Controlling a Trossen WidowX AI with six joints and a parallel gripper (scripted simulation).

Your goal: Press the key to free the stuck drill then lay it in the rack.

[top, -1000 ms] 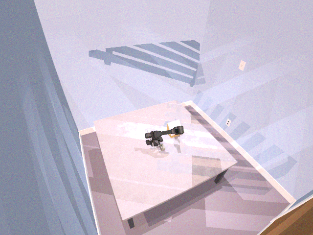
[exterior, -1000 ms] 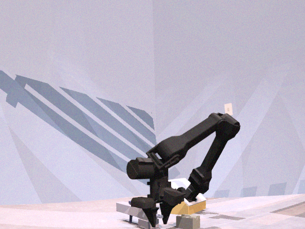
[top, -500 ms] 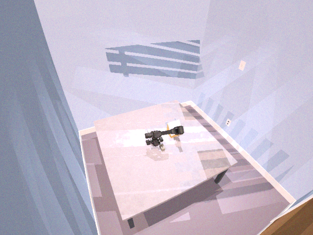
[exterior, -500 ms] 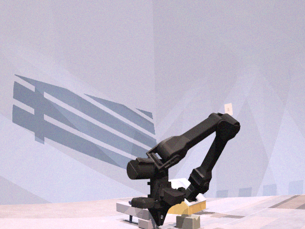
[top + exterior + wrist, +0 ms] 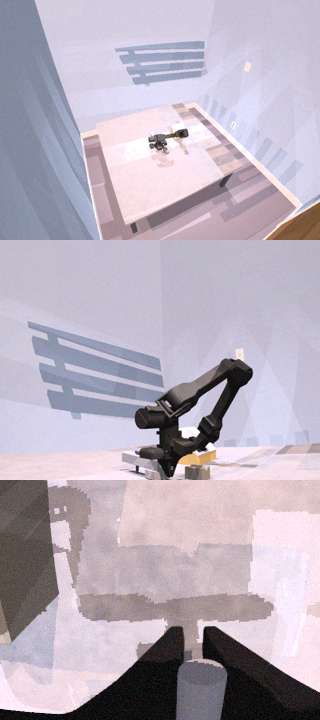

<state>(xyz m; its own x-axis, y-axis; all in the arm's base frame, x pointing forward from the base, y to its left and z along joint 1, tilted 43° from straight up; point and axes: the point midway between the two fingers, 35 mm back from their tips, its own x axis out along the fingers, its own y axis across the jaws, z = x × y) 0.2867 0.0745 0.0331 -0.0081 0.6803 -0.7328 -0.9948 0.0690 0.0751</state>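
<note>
The drill lies 10 mm behind my gripper tip, 50 mm to the right of it and 40 mm above it. From my gripper tip the other things lie so: dark blue part 10 mm behind, 150 mm to the right, 40 mm above.
</note>
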